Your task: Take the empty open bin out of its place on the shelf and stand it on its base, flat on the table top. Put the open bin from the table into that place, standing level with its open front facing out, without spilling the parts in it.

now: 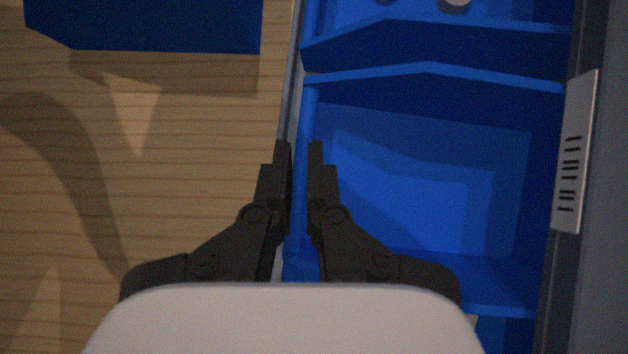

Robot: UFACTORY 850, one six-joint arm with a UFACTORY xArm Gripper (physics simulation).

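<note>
The empty open bin (425,210) is blue and sits in its place on the shelf, between two neighbouring bins. No parts show in it, though its near end is partly hidden by the gripper. My gripper (300,160) is shut on the bin's front lip, with one finger outside it over the shelf edge and the other inside the bin. Part of a dark blue bin (165,25) shows at the top left over the table top; its inside does not show.
The shelf (555,280) has a dark rail and a pale label with black marks on the right. A neighbouring blue bin (435,47) with grey round parts is at the top. Another blue bin (510,335) shows at the lower right. The wooden table top (210,165) lies left, with shadows.
</note>
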